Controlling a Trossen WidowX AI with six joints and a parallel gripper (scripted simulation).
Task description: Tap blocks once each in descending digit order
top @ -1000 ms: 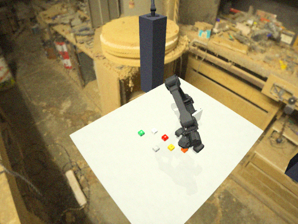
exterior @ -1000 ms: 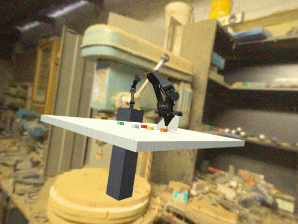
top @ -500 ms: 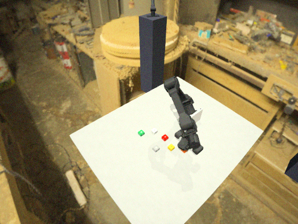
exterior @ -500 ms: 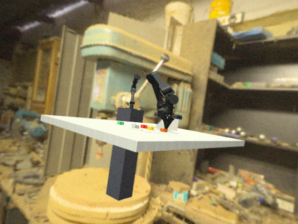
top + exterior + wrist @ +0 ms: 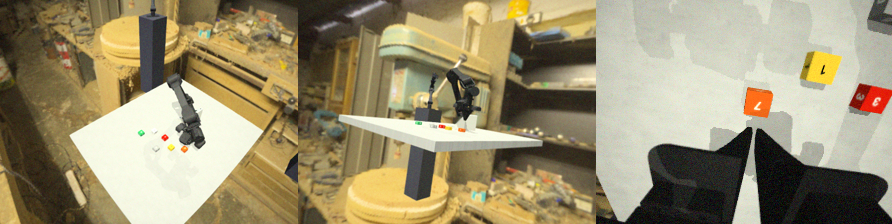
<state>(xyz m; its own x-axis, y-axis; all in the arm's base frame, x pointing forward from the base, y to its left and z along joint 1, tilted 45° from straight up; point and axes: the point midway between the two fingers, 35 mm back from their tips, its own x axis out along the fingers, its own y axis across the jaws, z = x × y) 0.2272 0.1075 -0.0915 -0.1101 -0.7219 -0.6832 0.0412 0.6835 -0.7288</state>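
My gripper tip is now 25 cm to the left of the white block, 6 cm above it and 4 cm short of it. Also, from my gripper tip: yellow block: 8 cm to the right, 6 cm below, 6 cm ahead; then red block: 16 cm to the right, 6 cm below, 3 cm ahead; then orange block: 6 cm below, 1 cm to the right, 1 cm ahead.
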